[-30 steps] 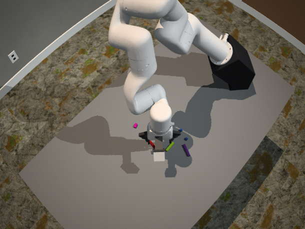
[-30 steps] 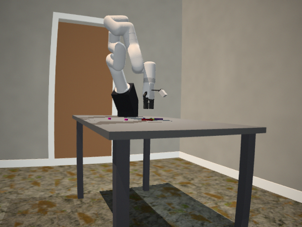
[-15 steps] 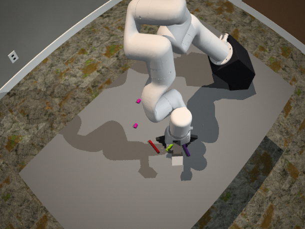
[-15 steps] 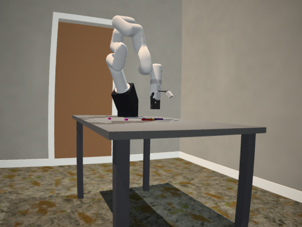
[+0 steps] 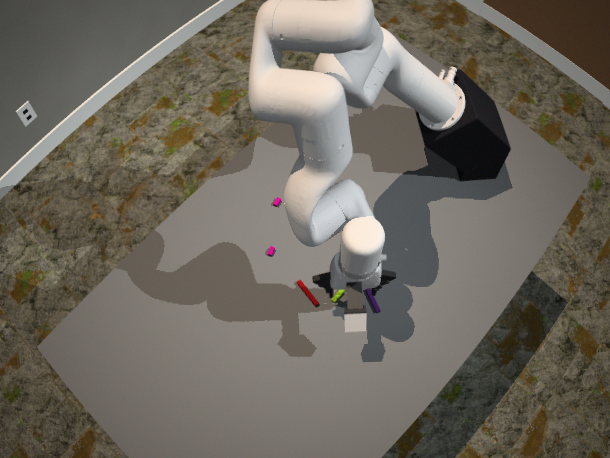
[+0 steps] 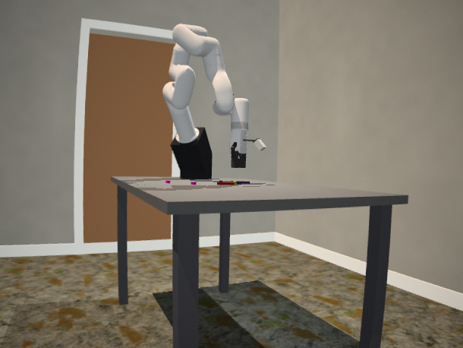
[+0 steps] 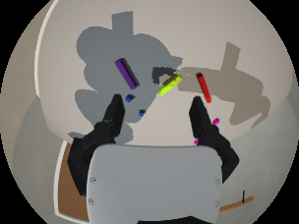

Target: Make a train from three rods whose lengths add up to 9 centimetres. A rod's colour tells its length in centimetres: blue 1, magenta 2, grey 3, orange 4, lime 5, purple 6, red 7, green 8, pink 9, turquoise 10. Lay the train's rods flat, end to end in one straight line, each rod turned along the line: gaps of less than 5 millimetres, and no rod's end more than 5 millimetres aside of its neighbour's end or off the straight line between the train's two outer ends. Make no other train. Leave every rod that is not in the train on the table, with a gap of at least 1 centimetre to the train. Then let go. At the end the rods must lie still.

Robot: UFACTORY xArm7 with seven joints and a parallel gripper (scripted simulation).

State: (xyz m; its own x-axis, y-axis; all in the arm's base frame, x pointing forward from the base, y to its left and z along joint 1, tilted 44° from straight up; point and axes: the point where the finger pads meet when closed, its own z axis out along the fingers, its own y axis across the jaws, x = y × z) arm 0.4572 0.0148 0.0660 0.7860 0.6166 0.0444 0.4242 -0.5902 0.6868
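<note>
Right now the blue rod is 70 mm behind my hand, 30 mm to the left of it and 70 mm below it. The rest, counted from my hand: lime rod 30 mm to the right, 70 mm below; then purple rod 20 mm behind, 50 mm to the left, 70 mm below; then red rod 30 mm ahead, 90 mm to the right, 70 mm below.
</note>
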